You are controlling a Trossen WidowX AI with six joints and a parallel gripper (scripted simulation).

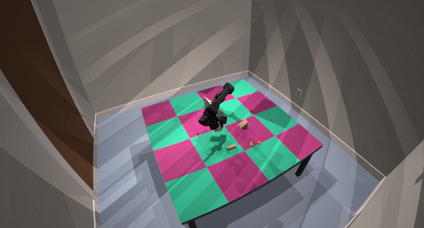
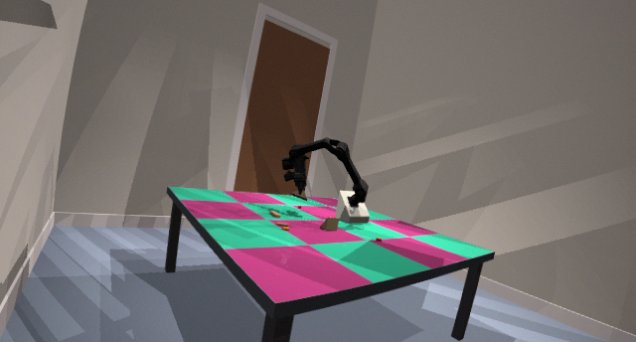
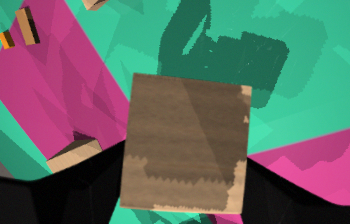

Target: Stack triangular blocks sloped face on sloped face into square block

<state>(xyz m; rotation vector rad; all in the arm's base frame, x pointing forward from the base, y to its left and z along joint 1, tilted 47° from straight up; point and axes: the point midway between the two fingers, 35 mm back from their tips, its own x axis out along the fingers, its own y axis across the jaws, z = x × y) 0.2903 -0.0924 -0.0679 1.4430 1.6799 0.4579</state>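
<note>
Now: the triangular block 10 mm above my gripper tip. Also, from my gripper tip: flat wooden bar (150 mm ahead, 30 mm to the left, 100 mm below); then tiny red piece (110 mm behind, 140 mm to the right, 100 mm below).
</note>
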